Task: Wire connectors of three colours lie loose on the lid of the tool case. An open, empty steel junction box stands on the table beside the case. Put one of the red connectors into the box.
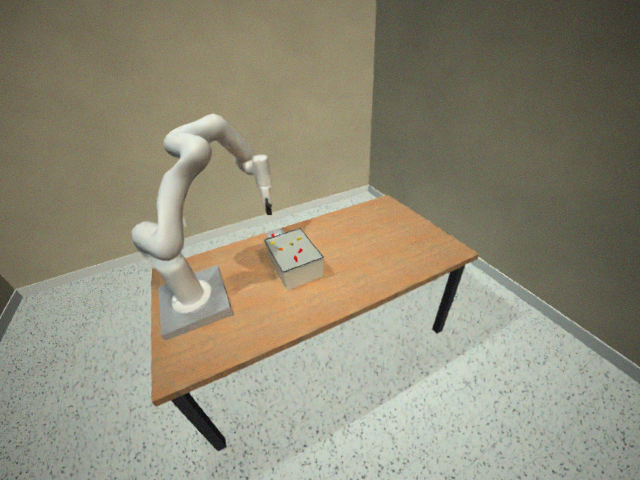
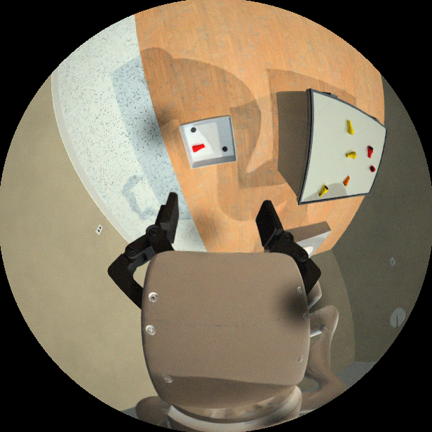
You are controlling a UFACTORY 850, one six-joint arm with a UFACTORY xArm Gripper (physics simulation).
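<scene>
A red connector [image 1: 272, 235] [image 2: 198, 148] lies on the floor of the open steel junction box [image 1: 279, 231] [image 2: 233, 139], which stands on the table beside the tool case. My gripper [image 1: 268, 213] [image 2: 220, 206] is wide open and empty, raised well above the box. On the pale lid of the tool case [image 1: 303, 274] [image 2: 292, 135] lie two more red connectors, one [image 1: 295, 258] [image 2: 370, 151] near the other [image 1: 300, 250] [image 2: 372, 169]. Three yellow connectors, one of them [image 2: 350, 127] near the lid's far part, and one orange connector [image 1: 280, 249] [image 2: 346, 181] also lie on the lid.
The tool case stands close beside the junction box and is taller than it. The wooden table [image 1: 372, 248] [image 2: 225, 50] ends just past the box, with the speckled floor beyond. The arm's grey base plate [image 1: 222, 297] is at the table's left end. Walls stand behind the table and to the right.
</scene>
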